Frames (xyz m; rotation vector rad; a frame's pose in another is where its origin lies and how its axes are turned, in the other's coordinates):
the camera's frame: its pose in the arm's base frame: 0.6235 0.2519 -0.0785 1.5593 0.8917 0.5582
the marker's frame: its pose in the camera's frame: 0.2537 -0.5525 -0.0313 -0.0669 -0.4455 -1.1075
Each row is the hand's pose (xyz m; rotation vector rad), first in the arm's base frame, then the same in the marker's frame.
Working: the arm's base frame: its pose in the marker's frame: -0.8400 -0.5594 0.1091 -0.8545 -1.1845 0.5263

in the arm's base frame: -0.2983 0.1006 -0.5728 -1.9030 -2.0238 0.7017
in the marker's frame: -0.3850 -0.8939 -0.2198 1.1328 1.4813 -0.2888
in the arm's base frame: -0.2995 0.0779 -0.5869 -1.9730 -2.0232 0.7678
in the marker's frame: -0.3737 -0.9124 -0.2041 1.1427 1.3974 -0.2725
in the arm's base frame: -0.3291 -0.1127 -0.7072 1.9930 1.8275 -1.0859
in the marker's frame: -0.2832 -1.0827 -0.0838 1.0674 0.8750 -0.2484
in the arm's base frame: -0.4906 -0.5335 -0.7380 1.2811 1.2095 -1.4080
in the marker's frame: -0.3359 -1.4613 0.1570 0.8023 0.0433 -0.4416
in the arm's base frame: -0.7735 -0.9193 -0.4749 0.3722 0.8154 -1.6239
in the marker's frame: -0.7024 -1.8234 0.3378 0.3675 -0.6367 -0.8594
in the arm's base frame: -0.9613 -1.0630 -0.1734 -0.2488 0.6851 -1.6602
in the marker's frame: -1.0574 -1.9599 0.3840 -0.0002 -0.9273 -1.1909
